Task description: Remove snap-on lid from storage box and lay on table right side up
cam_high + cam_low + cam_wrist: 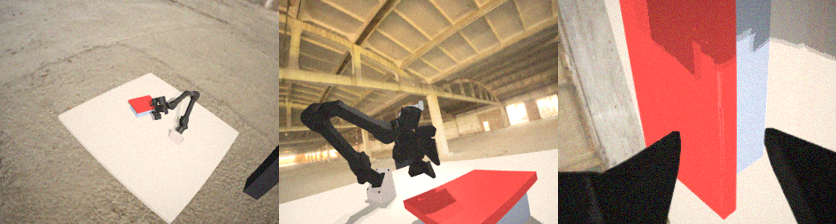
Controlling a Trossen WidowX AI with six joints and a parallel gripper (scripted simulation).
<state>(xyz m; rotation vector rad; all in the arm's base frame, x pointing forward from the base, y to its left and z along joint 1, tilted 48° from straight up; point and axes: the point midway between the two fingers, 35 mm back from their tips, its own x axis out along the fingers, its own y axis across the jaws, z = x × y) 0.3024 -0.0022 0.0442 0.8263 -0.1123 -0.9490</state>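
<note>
The red lid is 110 mm ahead of my gripper tip, 50 mm to the right of it and 30 mm below it. The rest, counted from my gripper tip: storage box 110 mm ahead, 50 mm to the right, 80 mm below.
</note>
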